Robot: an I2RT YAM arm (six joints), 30 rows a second.
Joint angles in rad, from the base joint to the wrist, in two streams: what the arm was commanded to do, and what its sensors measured. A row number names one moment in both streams.
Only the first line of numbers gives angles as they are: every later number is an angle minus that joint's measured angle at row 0.
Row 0, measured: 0.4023 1.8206 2.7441 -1.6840 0.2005 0.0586
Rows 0 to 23, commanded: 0.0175 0.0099 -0.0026 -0.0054 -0.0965 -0.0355; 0.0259 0.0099 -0.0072 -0.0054 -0.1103 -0.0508; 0.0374 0.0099 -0.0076 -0.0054 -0.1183 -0.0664; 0.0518 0.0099 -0.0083 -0.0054 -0.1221 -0.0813; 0.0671 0.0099 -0.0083 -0.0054 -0.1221 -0.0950; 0.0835 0.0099 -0.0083 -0.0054 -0.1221 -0.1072; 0.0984 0.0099 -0.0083 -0.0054 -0.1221 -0.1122; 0.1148 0.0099 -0.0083 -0.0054 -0.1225 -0.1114; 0.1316 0.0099 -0.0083 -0.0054 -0.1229 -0.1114; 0.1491 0.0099 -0.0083 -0.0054 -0.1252 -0.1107; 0.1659 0.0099 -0.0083 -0.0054 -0.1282 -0.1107; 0.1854 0.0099 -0.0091 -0.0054 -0.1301 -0.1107; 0.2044 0.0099 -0.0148 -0.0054 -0.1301 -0.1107; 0.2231 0.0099 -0.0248 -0.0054 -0.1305 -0.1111; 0.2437 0.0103 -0.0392 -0.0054 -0.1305 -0.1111; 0.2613 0.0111 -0.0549 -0.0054 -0.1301 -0.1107; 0.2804 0.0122 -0.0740 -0.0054 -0.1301 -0.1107; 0.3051 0.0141 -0.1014 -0.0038 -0.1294 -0.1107; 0.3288 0.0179 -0.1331 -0.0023 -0.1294 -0.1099; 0.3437 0.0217 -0.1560 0.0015 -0.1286 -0.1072; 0.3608 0.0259 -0.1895 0.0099 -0.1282 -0.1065; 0.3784 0.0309 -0.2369 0.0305 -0.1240 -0.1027; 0.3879 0.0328 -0.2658 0.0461 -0.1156 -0.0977; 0.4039 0.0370 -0.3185 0.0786 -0.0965 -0.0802
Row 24, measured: 0.3696 0.0111 -0.2266 0.0431 -0.1179 -0.0893
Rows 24 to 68, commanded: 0.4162 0.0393 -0.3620 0.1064 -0.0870 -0.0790; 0.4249 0.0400 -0.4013 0.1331 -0.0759 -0.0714; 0.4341 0.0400 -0.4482 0.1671 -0.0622 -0.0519; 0.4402 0.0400 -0.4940 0.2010 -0.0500 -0.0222; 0.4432 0.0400 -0.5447 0.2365 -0.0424 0.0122; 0.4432 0.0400 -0.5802 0.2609 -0.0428 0.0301; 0.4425 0.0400 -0.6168 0.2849 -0.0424 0.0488; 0.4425 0.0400 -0.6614 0.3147 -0.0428 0.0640; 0.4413 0.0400 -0.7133 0.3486 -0.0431 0.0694; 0.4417 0.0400 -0.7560 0.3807 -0.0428 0.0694; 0.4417 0.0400 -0.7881 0.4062 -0.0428 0.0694; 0.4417 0.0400 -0.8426 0.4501 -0.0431 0.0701; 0.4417 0.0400 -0.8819 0.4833 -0.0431 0.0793; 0.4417 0.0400 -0.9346 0.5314 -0.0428 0.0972; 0.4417 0.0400 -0.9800 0.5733 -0.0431 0.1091; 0.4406 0.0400 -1.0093 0.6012 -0.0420 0.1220; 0.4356 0.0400 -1.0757 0.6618 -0.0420 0.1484; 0.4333 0.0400 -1.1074 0.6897 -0.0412 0.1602; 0.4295 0.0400 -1.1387 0.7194 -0.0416 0.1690; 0.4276 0.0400 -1.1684 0.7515 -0.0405 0.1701; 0.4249 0.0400 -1.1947 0.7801 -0.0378 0.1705; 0.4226 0.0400 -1.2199 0.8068 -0.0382 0.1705; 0.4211 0.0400 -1.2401 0.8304 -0.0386 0.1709; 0.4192 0.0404 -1.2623 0.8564 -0.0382 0.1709; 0.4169 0.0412 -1.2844 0.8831 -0.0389 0.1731; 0.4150 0.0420 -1.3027 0.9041 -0.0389 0.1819; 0.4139 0.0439 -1.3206 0.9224 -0.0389 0.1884; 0.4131 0.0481 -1.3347 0.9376 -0.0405 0.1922; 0.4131 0.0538 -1.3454 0.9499 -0.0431 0.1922; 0.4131 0.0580 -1.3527 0.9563 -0.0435 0.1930; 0.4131 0.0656 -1.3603 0.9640 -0.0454 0.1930; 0.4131 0.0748 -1.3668 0.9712 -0.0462 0.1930; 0.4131 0.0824 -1.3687 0.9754 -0.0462 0.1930; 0.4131 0.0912 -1.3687 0.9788 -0.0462 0.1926; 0.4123 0.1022 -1.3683 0.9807 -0.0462 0.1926; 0.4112 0.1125 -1.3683 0.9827 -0.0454 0.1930; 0.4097 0.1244 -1.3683 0.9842 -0.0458 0.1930; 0.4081 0.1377 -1.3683 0.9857 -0.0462 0.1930; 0.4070 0.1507 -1.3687 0.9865 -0.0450 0.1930; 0.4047 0.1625 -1.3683 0.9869 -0.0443 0.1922; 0.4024 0.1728 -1.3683 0.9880 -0.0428 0.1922; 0.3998 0.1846 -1.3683 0.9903 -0.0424 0.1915; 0.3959 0.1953 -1.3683 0.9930 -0.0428 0.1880; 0.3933 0.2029 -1.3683 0.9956 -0.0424 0.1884; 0.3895 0.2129 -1.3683 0.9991 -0.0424 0.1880
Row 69, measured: 0.4142 0.1701 -1.3511 1.0013 -0.0595 0.1636
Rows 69 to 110, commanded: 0.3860 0.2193 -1.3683 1.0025 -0.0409 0.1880; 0.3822 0.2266 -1.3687 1.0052 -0.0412 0.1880; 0.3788 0.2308 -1.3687 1.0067 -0.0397 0.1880; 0.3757 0.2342 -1.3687 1.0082 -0.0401 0.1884; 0.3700 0.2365 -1.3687 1.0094 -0.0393 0.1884; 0.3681 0.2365 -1.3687 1.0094 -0.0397 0.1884; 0.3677 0.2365 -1.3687 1.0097 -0.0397 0.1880; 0.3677 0.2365 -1.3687 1.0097 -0.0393 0.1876; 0.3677 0.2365 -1.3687 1.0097 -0.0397 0.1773; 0.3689 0.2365 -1.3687 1.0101 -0.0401 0.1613; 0.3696 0.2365 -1.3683 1.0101 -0.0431 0.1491; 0.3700 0.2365 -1.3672 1.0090 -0.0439 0.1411; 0.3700 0.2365 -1.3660 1.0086 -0.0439 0.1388; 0.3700 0.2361 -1.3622 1.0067 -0.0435 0.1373; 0.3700 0.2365 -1.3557 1.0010 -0.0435 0.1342; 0.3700 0.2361 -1.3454 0.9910 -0.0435 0.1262; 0.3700 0.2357 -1.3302 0.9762 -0.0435 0.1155; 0.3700 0.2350 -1.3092 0.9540 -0.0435 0.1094; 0.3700 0.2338 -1.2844 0.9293 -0.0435 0.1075; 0.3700 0.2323 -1.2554 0.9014 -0.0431 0.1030; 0.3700 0.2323 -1.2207 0.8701 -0.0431 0.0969; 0.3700 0.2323 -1.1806 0.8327 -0.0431 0.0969; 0.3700 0.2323 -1.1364 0.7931 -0.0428 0.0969; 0.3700 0.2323 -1.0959 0.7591 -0.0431 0.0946; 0.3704 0.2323 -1.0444 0.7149 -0.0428 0.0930; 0.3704 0.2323 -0.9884 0.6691 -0.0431 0.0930; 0.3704 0.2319 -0.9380 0.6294 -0.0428 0.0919; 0.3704 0.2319 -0.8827 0.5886 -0.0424 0.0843; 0.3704 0.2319 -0.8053 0.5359 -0.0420 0.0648; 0.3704 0.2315 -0.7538 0.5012 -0.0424 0.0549; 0.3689 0.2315 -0.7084 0.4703 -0.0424 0.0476; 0.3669 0.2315 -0.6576 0.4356 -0.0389 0.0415; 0.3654 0.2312 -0.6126 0.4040 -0.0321 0.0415; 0.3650 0.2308 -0.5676 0.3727 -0.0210 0.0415; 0.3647 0.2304 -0.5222 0.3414 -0.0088 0.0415; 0.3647 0.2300 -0.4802 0.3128 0.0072 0.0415; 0.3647 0.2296 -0.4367 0.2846 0.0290 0.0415; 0.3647 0.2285 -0.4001 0.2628 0.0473 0.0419; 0.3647 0.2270 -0.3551 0.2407 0.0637 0.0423; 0.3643 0.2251 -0.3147 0.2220 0.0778 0.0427; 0.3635 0.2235 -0.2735 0.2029 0.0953 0.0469; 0.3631 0.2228 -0.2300 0.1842 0.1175 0.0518
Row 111, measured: 0.3750 0.2594 -0.3765 0.2094 0.0118 0.0537
